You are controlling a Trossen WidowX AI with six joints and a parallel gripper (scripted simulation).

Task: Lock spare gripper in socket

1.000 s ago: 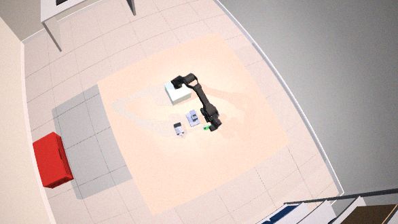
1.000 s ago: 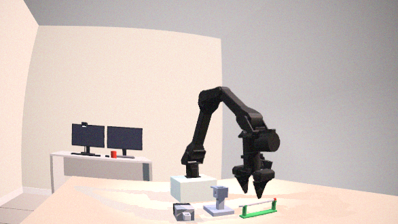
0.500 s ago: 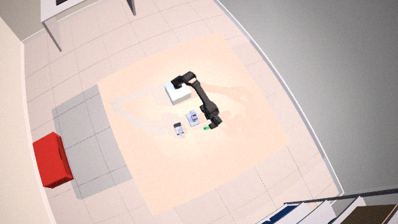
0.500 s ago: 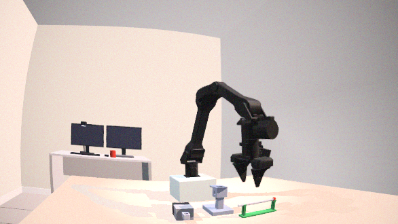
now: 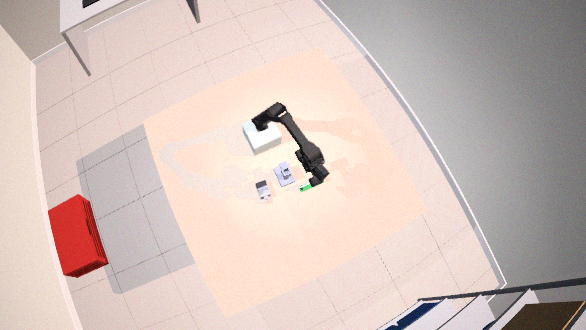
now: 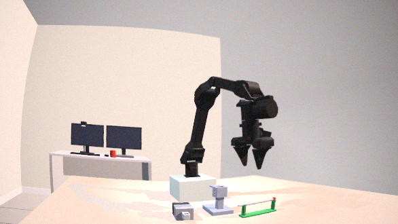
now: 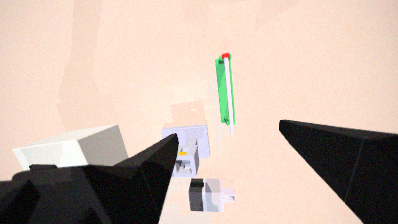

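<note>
Right now my gripper tip is 30 mm past the spare gripper, 220 mm to the left of it and 150 mm above it. Round my gripper tip: socket: 70 mm behind, 80 mm to the right, 120 mm below; green rack: 20 mm ahead, 30 mm to the left, 150 mm below.
</note>
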